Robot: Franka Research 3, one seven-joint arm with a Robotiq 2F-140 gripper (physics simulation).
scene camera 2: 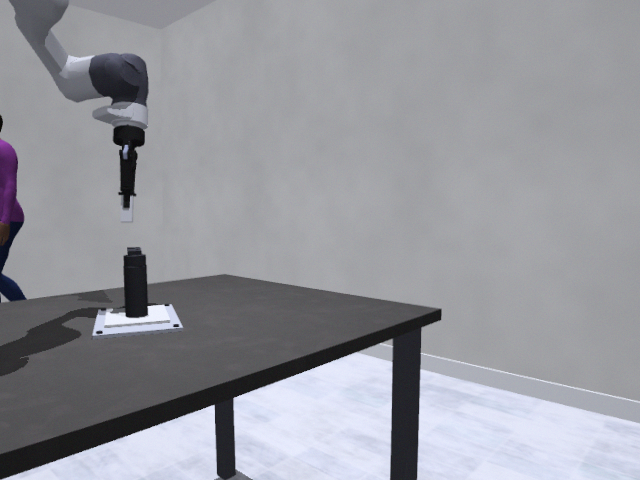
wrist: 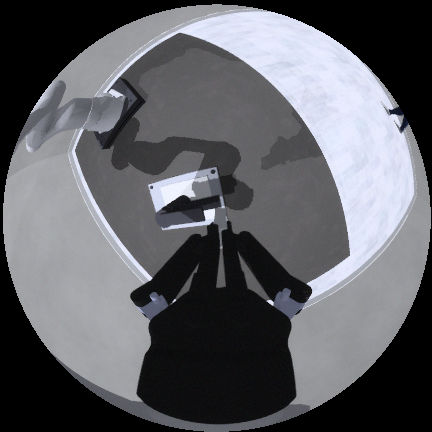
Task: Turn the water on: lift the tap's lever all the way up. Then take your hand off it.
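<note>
The tap (scene camera 2: 135, 286) (wrist: 181, 218) is a black upright column on a white base plate (scene camera 2: 114, 330) (wrist: 155, 192). Its lever (scene camera 2: 133, 251) shows as a small dark piece on top in the scene view; how far it is raised cannot be told. In the wrist view, a long dark arm of the tap points toward the fingertips; spout and lever are hard to tell apart there. My gripper (scene camera 2: 126, 215) (wrist: 220, 215) is shut and empty, pointing down. It hangs above the top of the tap, with a visible gap between them in the scene view.
The tap's plate lies on a dark table (scene camera 2: 289, 330) (wrist: 280, 200). The robot's base (wrist: 120, 112) stands at the table's far left in the wrist view. A person in a purple top (scene camera 2: 8, 180) is at the left edge of the scene view, behind the table.
</note>
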